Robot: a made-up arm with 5 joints. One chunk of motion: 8 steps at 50 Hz.
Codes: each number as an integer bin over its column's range. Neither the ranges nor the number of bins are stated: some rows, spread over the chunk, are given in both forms.
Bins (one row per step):
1: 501 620 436 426 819 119
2: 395 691 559 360 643 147
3: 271 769 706 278 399 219
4: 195 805 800 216 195 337
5: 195 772 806 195 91 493
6: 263 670 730 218 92 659
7: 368 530 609 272 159 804
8: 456 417 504 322 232 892
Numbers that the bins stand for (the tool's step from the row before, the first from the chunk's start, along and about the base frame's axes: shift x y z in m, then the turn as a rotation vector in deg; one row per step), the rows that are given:
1: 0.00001 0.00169 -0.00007 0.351 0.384 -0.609
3: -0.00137 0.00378 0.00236 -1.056 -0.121 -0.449
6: -0.00142 0.00239 0.00258 -1.627 -0.489 0.255
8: -0.00026 -0.00116 0.00054 -0.638 -0.321 0.629
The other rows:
2: -0.00063 0.00268 0.00104 -0.277 0.172 -0.565
4: -0.00183 0.00428 0.00321 -1.646 -0.366 -0.260
5: -0.00183 0.00382 0.00326 -1.846 -0.491 -0.010
7: -0.00079 0.00043 0.00149 -1.113 -0.409 0.488

